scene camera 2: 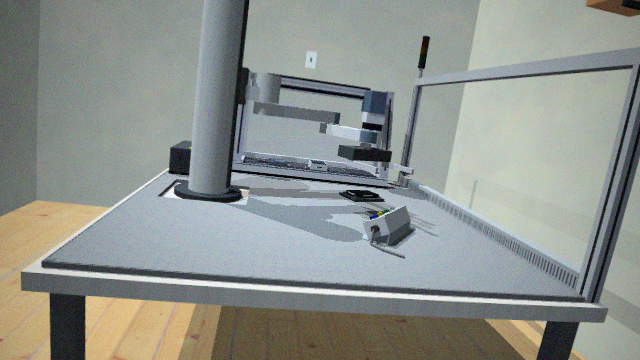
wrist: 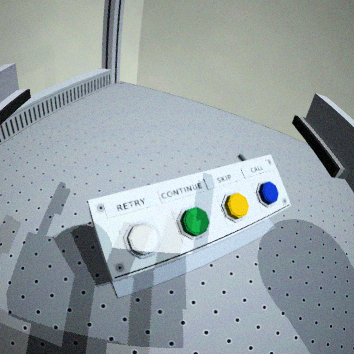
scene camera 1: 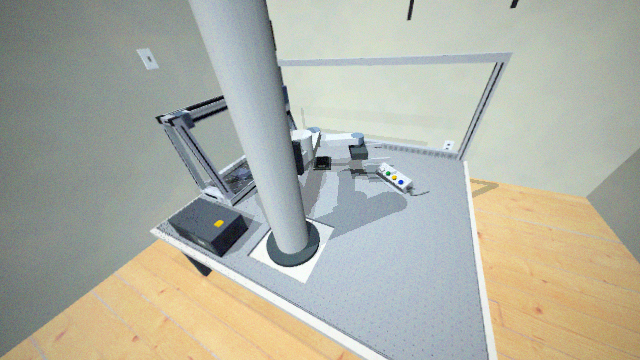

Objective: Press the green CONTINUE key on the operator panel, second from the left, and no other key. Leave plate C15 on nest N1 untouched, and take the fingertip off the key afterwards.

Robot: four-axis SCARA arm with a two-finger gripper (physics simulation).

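Seen in the pictures: gripper, fingertip midpoint: [scene camera 2: 395, 171] [wrist: 162, 80] [scene camera 1: 385, 151]; arm's base, origin of the base link: [scene camera 2: 208, 194] [scene camera 1: 293, 241].
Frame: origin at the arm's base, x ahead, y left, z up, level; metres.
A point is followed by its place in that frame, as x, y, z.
Observation:
The operator panel [scene camera 1: 400, 174] @(0.585, -0.377, 0.094) [scene camera 2: 395, 227] @(0.601, -0.406, 0.057) [wrist: 107, 235] @(0.650, -0.254, 0.080) stands on the table with its sloped face up. In the wrist view its green CONTINUE key [wrist: 195, 222] @(0.593, -0.305, 0.081) [scene camera 1: 388, 173] @(0.591, -0.311, 0.081) is second from the left, between the white RETRY key [wrist: 143, 239] @(0.623, -0.266, 0.082) and the yellow SKIP key [wrist: 236, 205] @(0.565, -0.345, 0.082). The blue CALL key [wrist: 268, 193] @(0.535, -0.383, 0.081) is at the right. My gripper [scene camera 1: 386, 152] @(0.620, -0.270, 0.207) [wrist: 162, 80] @(0.620, -0.270, 0.207) is wide open and empty, above the table near the RETRY end, apart from the keys. A dark low piece on a black base [scene camera 1: 322, 162] @(0.625, 0.148, 0.037) [scene camera 2: 361, 195] @(0.625, 0.107, 0.035) looks like plate C15 on nest N1; labels are unreadable.
The thick column [scene camera 1: 250, 125] @(-0.069, -0.028, 0.608) [scene camera 2: 212, 100] @(-0.005, -0.075, 0.353) rises from the table. A black box [scene camera 1: 207, 225] @(-0.149, 0.340, 0.128) stands near the left corner. A gantry frame [scene camera 2: 325, 85] @(0.481, 0.623, 0.500) stands at the far end, and a framed clear guard [scene camera 1: 395, 60] @(1.004, -0.195, 0.603) [scene camera 2: 525, 65] @(1.004, -0.275, 0.610) lines one side. A cable leaves the panel's CALL end.

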